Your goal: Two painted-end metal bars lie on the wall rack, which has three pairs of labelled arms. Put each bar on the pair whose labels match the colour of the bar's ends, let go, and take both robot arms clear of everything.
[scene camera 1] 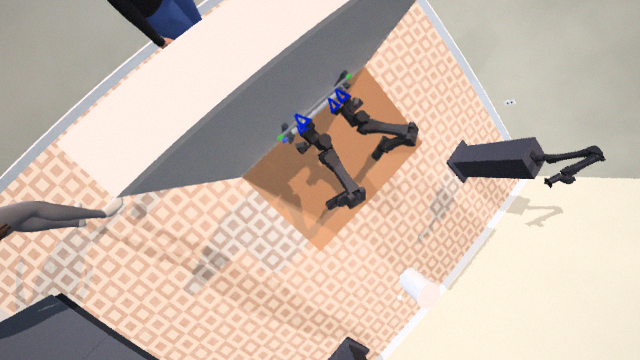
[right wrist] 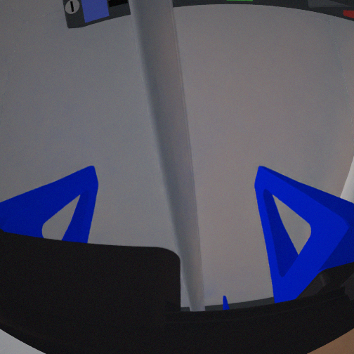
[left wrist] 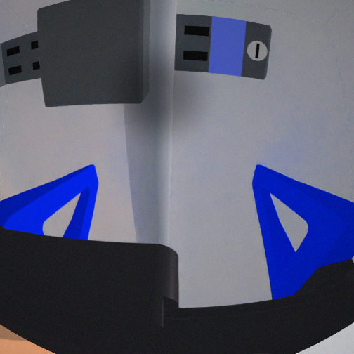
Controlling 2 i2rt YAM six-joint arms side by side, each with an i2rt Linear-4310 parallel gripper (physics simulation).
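Places are measured from the left arm's base along level axes (x ahead, y left, z up), in centimetres.
Pixels of known places: left gripper, between the fingertips: (scene camera 1: pixel 295 118); right gripper, between the fingertips: (scene camera 1: pixel 331 94); left arm's base, origin of its link: (scene camera 1: pixel 338 199); right arm's base, origin of its link: (scene camera 1: pixel 380 148).
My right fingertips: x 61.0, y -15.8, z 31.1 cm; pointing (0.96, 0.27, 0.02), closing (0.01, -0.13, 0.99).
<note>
For each thing: its middle in the pictures, then the offset to it from my right fingertips. "*": a spot on its surface instead. Level surfaces: height alone.
- green end, a spot on its surface: (scene camera 1: pixel 280 137) * dx -9.0, dy +34.4, dz +1.0 cm
- small blue patch, a spot on its surface: (scene camera 1: pixel 285 140) * dx -9.2, dy +31.7, dz -13.0 cm
- orange-brown mat, height of its surface: dz -31.1 cm
A metal bar runs diagonally along the wall rack in the scene view, with one green end (scene camera 1: pixel 280 137) at lower left and the other green end (scene camera 1: pixel 349 76) at upper right. A small blue patch (scene camera 1: pixel 285 140) shows beside the lower end; whether it is a bar end or a label is unclear. My left gripper (scene camera 1: pixel 301 122) (left wrist: pixel 174 173) is open, with a grey bar (left wrist: pixel 162 125) seen between its spread fingers. My right gripper (scene camera 1: pixel 338 100) (right wrist: pixel 176 174) is open, with a grey bar (right wrist: pixel 170 125) seen between its fingers. The second bar's ends cannot be made out.
A dark rack block (left wrist: pixel 92 55) stands beside the bar in the left wrist view, with a blue label (left wrist: pixel 227 47) across from it. A blue label (right wrist: pixel 96 10) shows at the right wrist view's top. The grey wall (scene camera 1: pixel 240 110) rises behind the rack; an orange-brown mat (scene camera 1: pixel 320 235) lies below the arms.
</note>
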